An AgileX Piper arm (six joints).
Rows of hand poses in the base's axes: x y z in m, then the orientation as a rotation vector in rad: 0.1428, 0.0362, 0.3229, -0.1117, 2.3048, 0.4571; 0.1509, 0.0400, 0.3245, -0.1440, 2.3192, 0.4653; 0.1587, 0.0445, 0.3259, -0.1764, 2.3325, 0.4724; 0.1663, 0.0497, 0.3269, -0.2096, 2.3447, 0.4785; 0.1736, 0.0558, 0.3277, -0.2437, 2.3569, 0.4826; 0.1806, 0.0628, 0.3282, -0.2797, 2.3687, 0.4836; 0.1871, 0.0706, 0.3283, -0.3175, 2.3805, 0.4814; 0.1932, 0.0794, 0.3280, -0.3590, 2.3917, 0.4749; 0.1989, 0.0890, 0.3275, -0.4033, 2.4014, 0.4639; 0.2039, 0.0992, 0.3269, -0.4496, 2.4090, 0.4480; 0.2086, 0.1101, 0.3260, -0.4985, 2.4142, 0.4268; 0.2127, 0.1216, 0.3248, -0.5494, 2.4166, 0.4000; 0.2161, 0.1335, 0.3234, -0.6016, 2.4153, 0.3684; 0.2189, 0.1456, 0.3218, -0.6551, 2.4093, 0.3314
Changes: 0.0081, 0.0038, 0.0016, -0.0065, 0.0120, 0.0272; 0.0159, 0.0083, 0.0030, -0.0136, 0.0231, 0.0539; 0.0235, 0.0135, 0.0040, -0.0214, 0.0333, 0.0806; 0.0308, 0.0196, 0.0048, -0.0309, 0.0433, 0.1072; 0.0378, 0.0266, 0.0053, -0.0429, 0.0527, 0.1341; 0.0443, 0.0344, 0.0054, -0.0576, 0.0618, 0.1611; 0.0504, 0.0432, 0.0051, -0.0763, 0.0700, 0.1893; 0.0561, 0.0528, 0.0046, -0.0986, 0.0763, 0.2179; 0.0611, 0.0630, 0.0040, -0.1244, 0.0805, 0.2463; 0.0658, 0.0739, 0.0031, -0.1542, 0.0822, 0.2748; 0.0699, 0.0854, 0.0019, -0.1881, 0.0812, 0.3029; 0.0733, 0.0973, 0.0005, -0.2252, 0.0769, 0.3305; 0.0761, 0.1094, -0.0011, -0.2659, 0.0685, 0.3574
